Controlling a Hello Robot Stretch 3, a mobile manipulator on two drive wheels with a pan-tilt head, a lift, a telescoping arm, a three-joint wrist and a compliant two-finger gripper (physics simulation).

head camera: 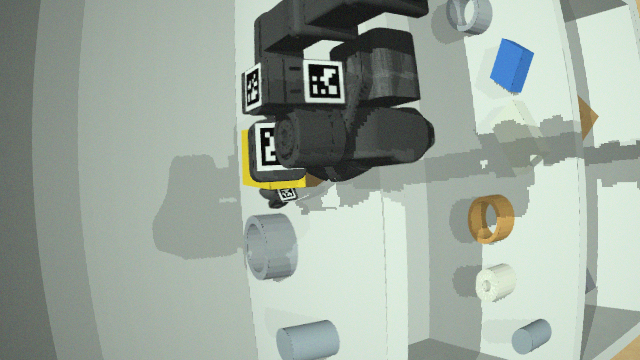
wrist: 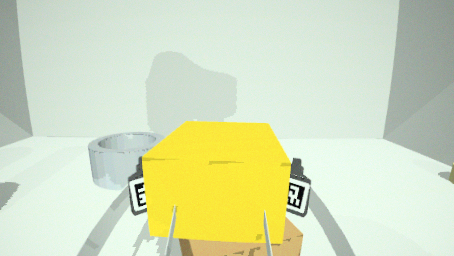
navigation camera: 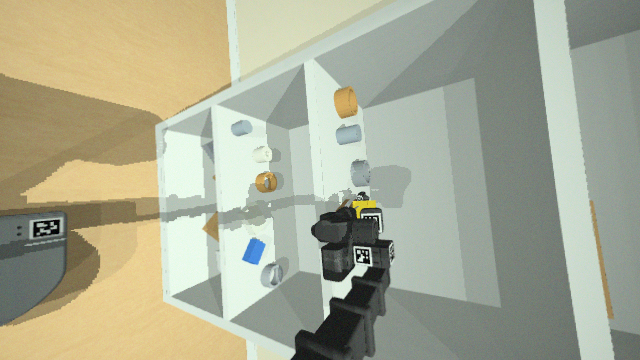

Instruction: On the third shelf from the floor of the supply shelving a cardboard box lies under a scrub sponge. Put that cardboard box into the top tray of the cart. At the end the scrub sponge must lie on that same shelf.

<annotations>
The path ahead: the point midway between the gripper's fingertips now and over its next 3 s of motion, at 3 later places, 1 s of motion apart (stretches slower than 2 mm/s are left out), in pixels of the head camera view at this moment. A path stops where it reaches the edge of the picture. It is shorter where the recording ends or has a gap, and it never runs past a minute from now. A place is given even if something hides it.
The gripper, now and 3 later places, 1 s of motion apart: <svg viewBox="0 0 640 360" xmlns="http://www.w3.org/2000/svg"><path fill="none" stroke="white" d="M267 159L249 155L246 87L247 48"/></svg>
</annotations>
